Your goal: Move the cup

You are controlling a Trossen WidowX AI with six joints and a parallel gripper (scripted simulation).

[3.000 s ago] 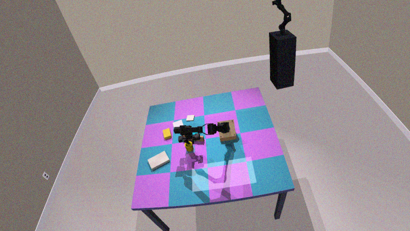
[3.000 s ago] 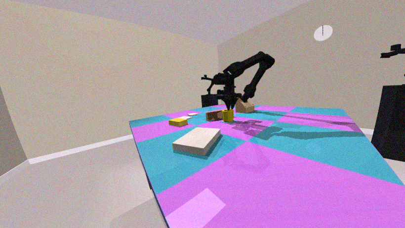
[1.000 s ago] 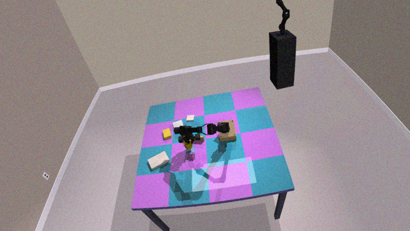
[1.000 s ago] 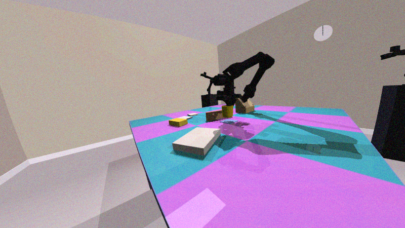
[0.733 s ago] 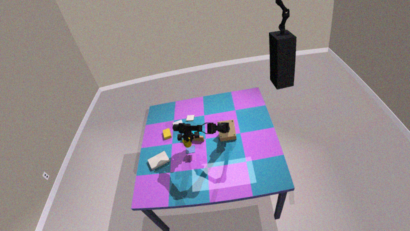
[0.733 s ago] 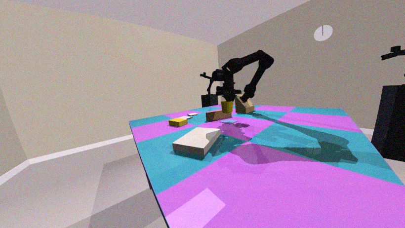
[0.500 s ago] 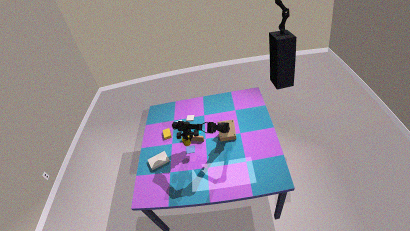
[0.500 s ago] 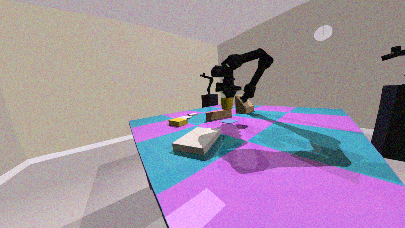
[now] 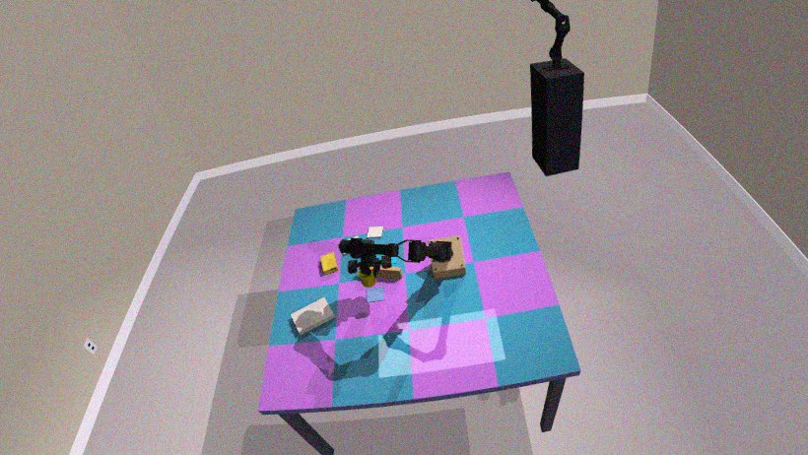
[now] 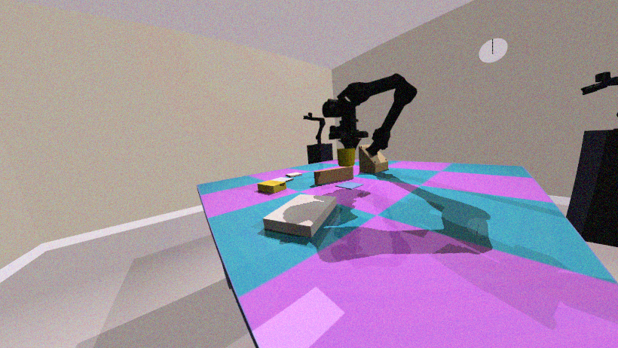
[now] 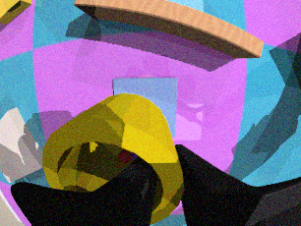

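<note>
My gripper tip is 6 cm past the cyan pad, 21 cm to the left of it and 13 cm above it. Round my gripper tip: yellow cup: 2 cm ahead; then white block: 32 cm ahead, 6 cm to the left, 10 cm below; then wooden arch block: 2 cm behind, 10 cm to the right, 10 cm below.
</note>
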